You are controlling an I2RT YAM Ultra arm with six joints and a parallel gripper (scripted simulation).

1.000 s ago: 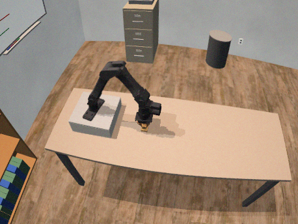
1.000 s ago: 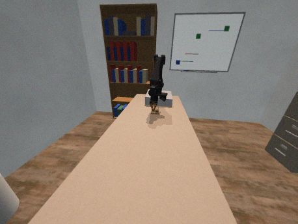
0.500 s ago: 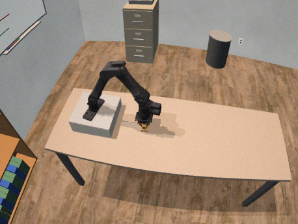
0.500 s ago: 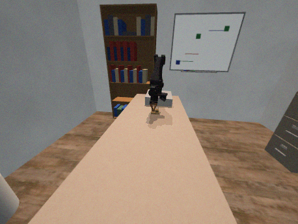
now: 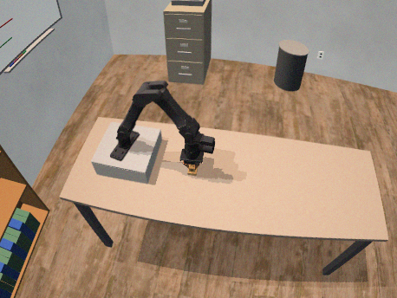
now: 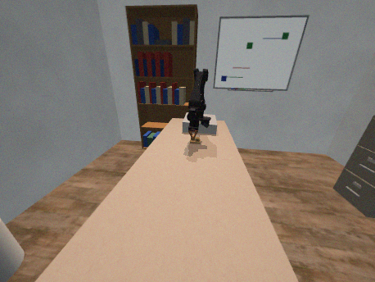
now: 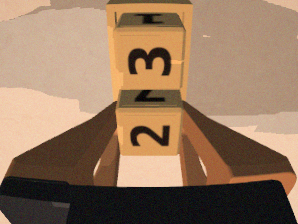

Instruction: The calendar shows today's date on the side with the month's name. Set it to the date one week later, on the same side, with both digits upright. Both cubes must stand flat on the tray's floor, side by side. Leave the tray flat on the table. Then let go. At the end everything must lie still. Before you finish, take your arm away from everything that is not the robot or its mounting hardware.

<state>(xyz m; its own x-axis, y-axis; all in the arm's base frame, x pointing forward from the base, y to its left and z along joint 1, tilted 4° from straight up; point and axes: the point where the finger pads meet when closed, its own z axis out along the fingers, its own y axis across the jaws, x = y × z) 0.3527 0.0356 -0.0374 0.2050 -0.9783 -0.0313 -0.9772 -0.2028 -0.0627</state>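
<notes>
Right now the calendar tray is 2 cm to the left of my hand and 3 cm below it. The rest, counted from my hand: wooden digit cube (1 cm behind, 3 cm to the left, 1 cm below).
</notes>
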